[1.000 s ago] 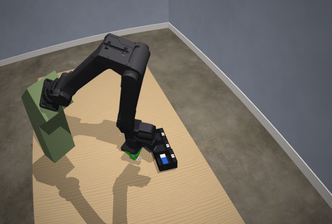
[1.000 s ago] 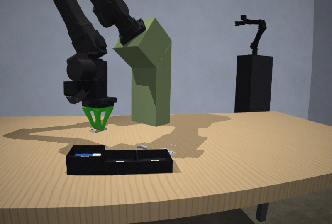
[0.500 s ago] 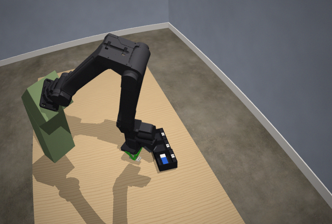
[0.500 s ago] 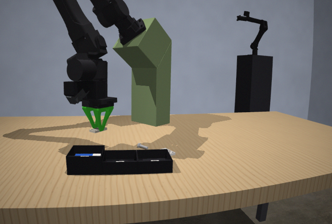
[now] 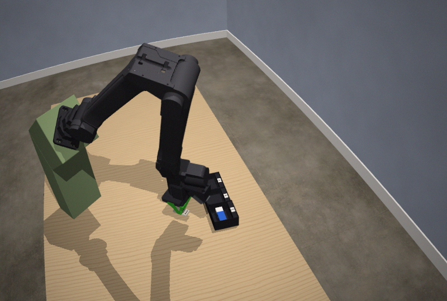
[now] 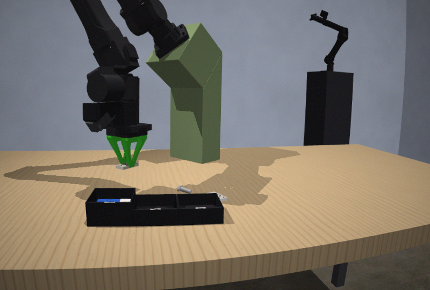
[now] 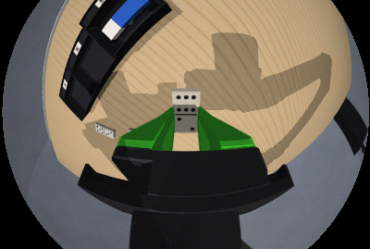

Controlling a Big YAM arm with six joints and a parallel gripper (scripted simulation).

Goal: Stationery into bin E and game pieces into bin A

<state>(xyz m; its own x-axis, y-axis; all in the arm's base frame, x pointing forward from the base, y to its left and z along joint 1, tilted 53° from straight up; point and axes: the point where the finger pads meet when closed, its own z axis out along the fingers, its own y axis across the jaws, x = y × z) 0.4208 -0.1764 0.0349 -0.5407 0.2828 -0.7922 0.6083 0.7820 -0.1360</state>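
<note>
My gripper is now 150 mm short of the joined black bins, 50 mm to the right of it and 50 mm above it. Round my hand: grey bolt 130 mm to the left, 70 mm below, 10 mm ahead; then white domino right at my hand; then blue-and-white eraser 130 mm ahead, 50 mm below, 30 mm to the right.
</note>
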